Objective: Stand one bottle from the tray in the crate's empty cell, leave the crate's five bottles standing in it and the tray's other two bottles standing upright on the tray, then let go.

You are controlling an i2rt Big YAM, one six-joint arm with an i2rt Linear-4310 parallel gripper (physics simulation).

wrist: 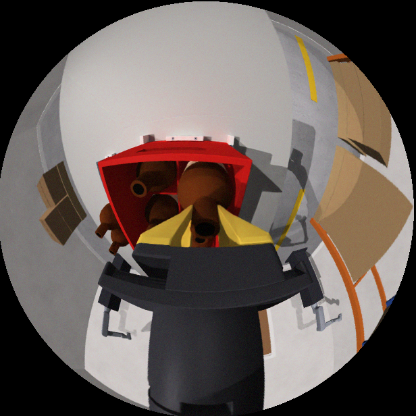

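Observation:
My gripper (204, 209) is shut on the neck of a brown bottle (205, 187), which hangs mouth toward the camera over the right-hand far part of the red crate (175, 156). The bottle's lower end lies over or within the crate's opening; its depth is hard to tell. In the crate, one brown bottle (156, 176) stands in the far left cell and another (161, 207) nearer on the left. Part of another bottle (201, 241) shows between the fingers. Other cells are hidden by the fingers and the held bottle. Two brown bottles (106, 218) (119, 237) stand left outside the crate; their tray is mostly hidden.
The crate stands on a pale table top (175, 75). White brackets (185, 138) lie along its far side. Cardboard boxes stand beyond the table, at the left (62, 220) and the right (367, 215), with an orange rack frame (352, 295) at the right.

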